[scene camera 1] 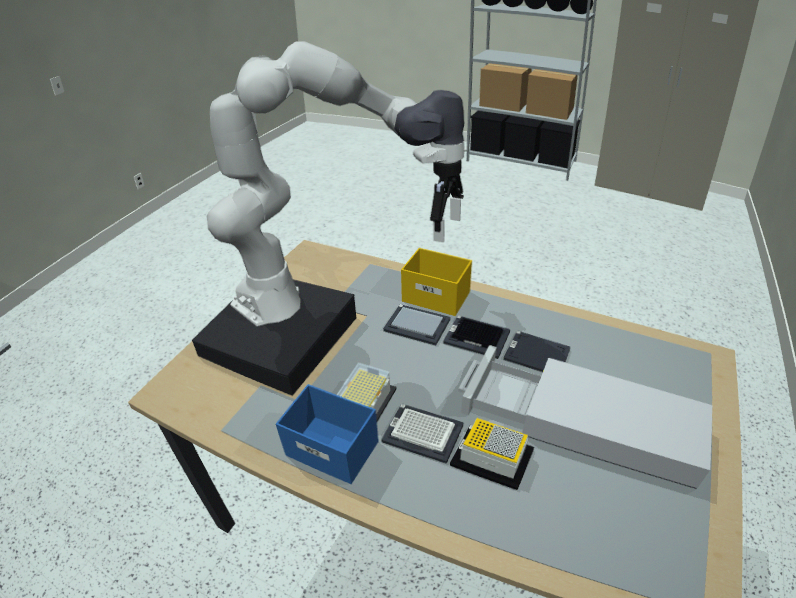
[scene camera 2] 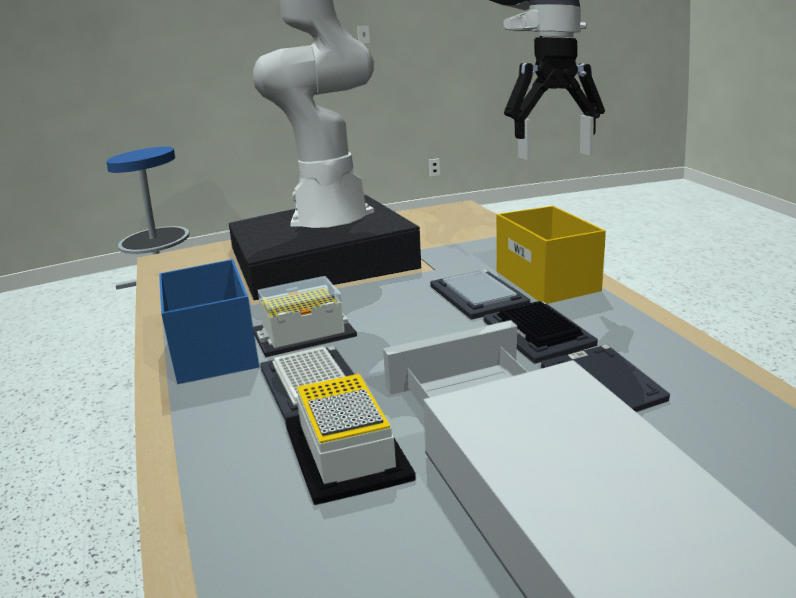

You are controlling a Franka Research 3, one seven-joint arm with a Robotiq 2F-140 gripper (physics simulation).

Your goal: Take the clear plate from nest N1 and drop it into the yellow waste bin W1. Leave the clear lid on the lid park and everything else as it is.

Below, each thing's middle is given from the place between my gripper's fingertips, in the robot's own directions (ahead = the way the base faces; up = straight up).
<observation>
My gripper is now 230 mm above the black plate (scene camera 2: 537,323), 160 mm short of it and 110 mm to the left of it. Round my hand: white plate (scene camera 2: 316,365) 480 mm to the right, 230 mm below, 200 mm ahead; yellow-topped rack (scene camera 2: 349,437) 460 mm to the right, 380 mm ahead, 210 mm below; drawer (scene camera 2: 431,367) 360 mm ahead, 270 mm to the right, 210 mm below.
</observation>
